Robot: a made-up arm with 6 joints.
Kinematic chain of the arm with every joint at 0, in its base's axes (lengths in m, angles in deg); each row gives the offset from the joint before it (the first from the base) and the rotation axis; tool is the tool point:
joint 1: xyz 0 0 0.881 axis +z
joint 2: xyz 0.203 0 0 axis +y
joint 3: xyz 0 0 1.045 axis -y
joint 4: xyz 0 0 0.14 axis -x
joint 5: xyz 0.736 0 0 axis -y
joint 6: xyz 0.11 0 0 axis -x
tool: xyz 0 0 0
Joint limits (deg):
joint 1: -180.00..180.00
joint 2: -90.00..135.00
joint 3: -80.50..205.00
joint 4: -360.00..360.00
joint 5: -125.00..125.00
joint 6: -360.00..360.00
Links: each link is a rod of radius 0.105 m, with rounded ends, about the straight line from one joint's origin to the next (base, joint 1, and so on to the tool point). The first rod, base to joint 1, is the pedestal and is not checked.
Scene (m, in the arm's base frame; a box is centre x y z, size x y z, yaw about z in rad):
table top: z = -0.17
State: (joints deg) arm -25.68 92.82 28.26 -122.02 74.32 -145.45
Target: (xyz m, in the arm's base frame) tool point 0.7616 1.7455 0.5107
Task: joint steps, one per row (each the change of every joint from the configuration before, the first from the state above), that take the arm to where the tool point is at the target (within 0.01 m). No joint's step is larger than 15 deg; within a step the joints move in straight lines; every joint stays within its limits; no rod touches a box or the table.
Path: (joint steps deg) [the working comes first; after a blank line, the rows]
Joints at the target: 69.01 86.76 47.23 -121.98 66.78 -145.45
Straight joint move there: clear.

1: 13.53 -0.87 2.71 0.01 -1.08 0.00
2: 13.52 -0.86 2.71 0.00 -1.07 0.00
3: 13.53 -0.87 2.71 0.01 -1.08 0.00
4: 13.53 -0.86 2.71 0.01 -1.08 0.00
5: 13.52 -0.87 2.71 0.00 -1.07 0.00
6: 13.53 -0.86 2.71 0.01 -1.08 0.00
7: 13.53 -0.87 2.71 0.00 -1.08 0.00

